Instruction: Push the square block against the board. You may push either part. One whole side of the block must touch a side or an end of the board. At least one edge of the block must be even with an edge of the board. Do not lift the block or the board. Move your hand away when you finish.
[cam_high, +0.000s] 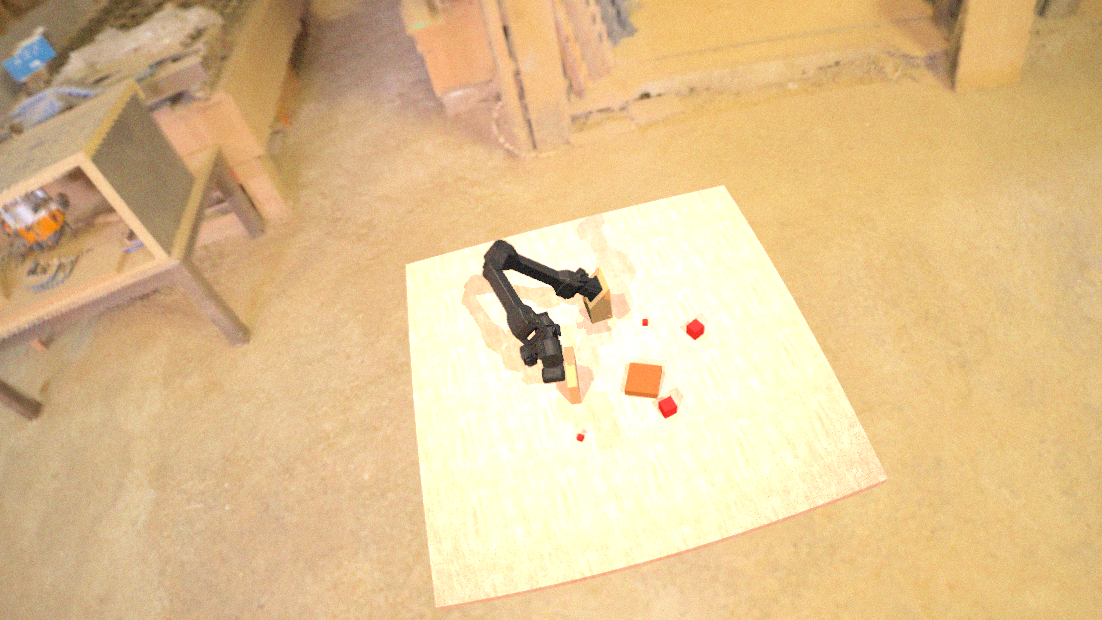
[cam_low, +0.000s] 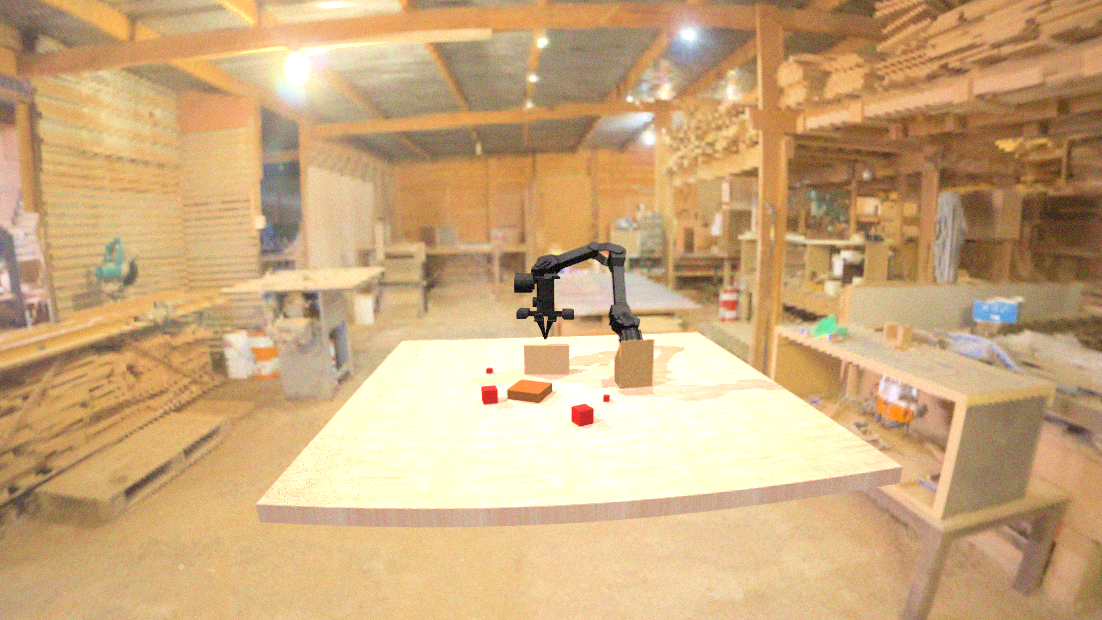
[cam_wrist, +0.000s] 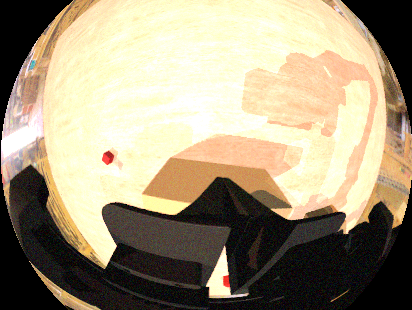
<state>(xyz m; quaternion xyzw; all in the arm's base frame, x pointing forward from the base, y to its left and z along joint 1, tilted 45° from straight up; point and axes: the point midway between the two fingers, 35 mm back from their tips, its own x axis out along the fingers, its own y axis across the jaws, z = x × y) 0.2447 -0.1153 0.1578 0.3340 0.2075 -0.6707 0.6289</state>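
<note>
Now: gripper tip 40 mm to the right of the flat board and 60 mm above it. Round my gripper tip: orange-brown square block: 80 mm ahead, 240 mm to the left, 90 mm below.
</note>
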